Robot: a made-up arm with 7 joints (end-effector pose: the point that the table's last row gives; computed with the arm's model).
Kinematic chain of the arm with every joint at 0, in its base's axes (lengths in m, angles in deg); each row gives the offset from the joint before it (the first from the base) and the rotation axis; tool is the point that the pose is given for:
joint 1: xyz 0 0 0.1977 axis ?
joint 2: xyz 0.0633 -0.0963 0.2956 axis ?
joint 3: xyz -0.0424 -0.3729 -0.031 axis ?
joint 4: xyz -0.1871 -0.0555 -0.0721 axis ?
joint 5: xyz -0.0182 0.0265 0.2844 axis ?
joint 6: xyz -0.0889 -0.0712 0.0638 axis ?
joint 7: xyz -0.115 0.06 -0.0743 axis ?
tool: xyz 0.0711 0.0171 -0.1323
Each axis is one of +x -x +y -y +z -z.
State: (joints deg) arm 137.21 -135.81 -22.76 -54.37 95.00 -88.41 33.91
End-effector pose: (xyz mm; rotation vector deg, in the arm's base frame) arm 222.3 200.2 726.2 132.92 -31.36 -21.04
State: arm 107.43 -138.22 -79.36 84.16 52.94 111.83 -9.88
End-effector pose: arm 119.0 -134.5 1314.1 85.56 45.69 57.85
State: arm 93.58 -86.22 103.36 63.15 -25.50 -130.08 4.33
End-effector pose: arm -17.6 6.4 1100.9 39.14 4.52 38.98
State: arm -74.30 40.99 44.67 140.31 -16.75 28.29 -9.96
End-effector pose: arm 401.8 -439.3 232.5 97.64 84.68 -27.98
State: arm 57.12 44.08 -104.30 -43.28 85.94 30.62 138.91
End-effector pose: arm -99.3 162.8 302.4 139.20 -113.68 7.24
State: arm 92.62 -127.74 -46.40 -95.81 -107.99 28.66 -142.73
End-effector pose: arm -90.0 161.9 831.7 3.47 120.74 -107.64
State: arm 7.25 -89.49 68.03 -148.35 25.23 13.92 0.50
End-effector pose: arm -358.8 188.5 826.3 95.04 -72.43 -10.86
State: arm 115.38 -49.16 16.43 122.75 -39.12 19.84 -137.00
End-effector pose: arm -426.6 636.9 801.7 -44.39 89.75 -141.86
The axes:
joint 1: -z
joint 2: +x
joint 3: +y
joint 4: +x
joint 5: +y
joint 6: +z
joint 7: +x

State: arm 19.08 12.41 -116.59 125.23 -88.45 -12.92 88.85
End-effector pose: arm -73.7 -731.7 159.1 -62.91 28.20 -66.05
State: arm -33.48 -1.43 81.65 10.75 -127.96 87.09 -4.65
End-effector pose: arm 508.4 -449.0 494.2 -31.59 -50.12 101.43
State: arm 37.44 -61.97 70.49 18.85 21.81 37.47 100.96
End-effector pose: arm 211.1 -47.4 1143.0 94.93 7.67 -111.18
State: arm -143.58 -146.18 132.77 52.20 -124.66 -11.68 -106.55
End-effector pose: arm -335.9 -343.4 749.9 -9.07 -86.76 -134.80
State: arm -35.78 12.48 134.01 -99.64 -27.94 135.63 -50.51
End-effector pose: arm 309.6 -232.3 572.9 -78.10 -14.53 -74.65
